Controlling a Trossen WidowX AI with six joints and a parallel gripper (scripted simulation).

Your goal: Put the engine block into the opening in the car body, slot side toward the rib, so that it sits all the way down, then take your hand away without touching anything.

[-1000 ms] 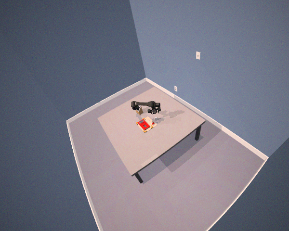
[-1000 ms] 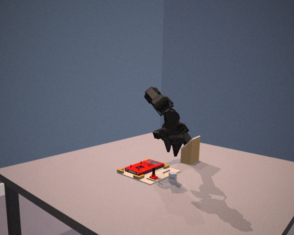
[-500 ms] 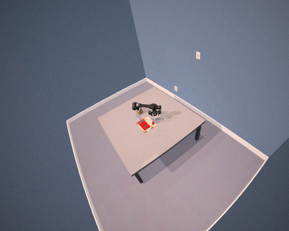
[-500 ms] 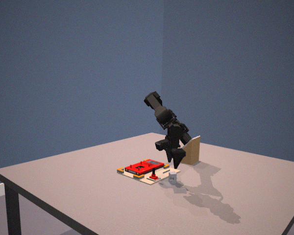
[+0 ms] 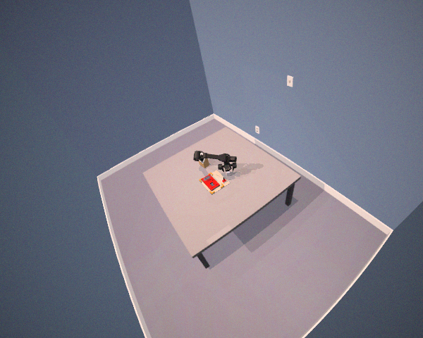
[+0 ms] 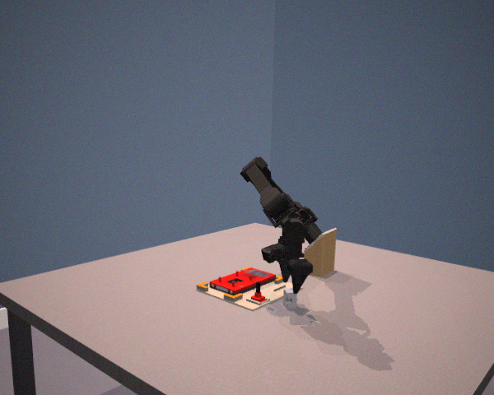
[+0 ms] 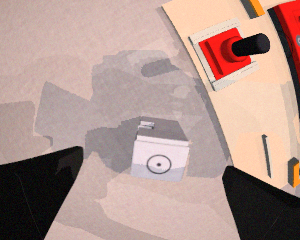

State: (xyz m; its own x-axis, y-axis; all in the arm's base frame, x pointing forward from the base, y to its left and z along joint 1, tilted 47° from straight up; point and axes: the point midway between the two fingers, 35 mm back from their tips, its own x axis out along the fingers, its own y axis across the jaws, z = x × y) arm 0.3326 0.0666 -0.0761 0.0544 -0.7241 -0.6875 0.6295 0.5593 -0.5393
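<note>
Now: the grey engine block 3 cm below my gripper tip.
</note>
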